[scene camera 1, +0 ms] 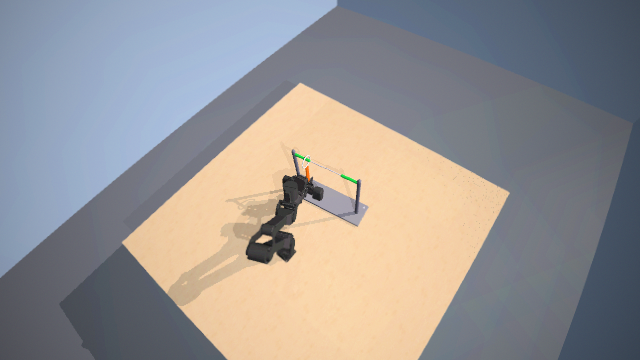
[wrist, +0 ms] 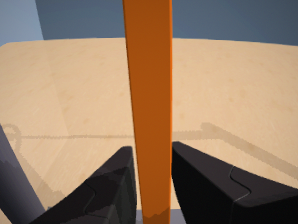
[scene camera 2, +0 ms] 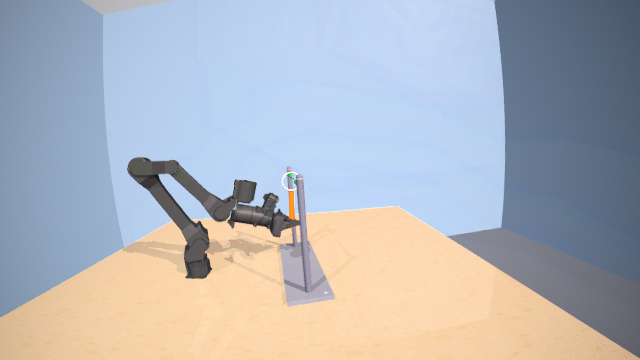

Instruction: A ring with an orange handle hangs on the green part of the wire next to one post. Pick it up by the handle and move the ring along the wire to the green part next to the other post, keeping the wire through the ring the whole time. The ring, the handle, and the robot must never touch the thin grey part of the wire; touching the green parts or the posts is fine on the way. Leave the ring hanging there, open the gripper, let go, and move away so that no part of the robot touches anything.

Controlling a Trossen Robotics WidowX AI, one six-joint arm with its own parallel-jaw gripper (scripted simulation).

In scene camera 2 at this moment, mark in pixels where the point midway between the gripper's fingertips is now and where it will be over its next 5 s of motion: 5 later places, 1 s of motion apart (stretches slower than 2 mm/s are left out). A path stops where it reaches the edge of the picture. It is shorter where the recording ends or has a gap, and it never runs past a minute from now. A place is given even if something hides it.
The gripper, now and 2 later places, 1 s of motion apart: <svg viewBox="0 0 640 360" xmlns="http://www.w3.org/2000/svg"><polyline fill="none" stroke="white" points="299,222 287,220 274,219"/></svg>
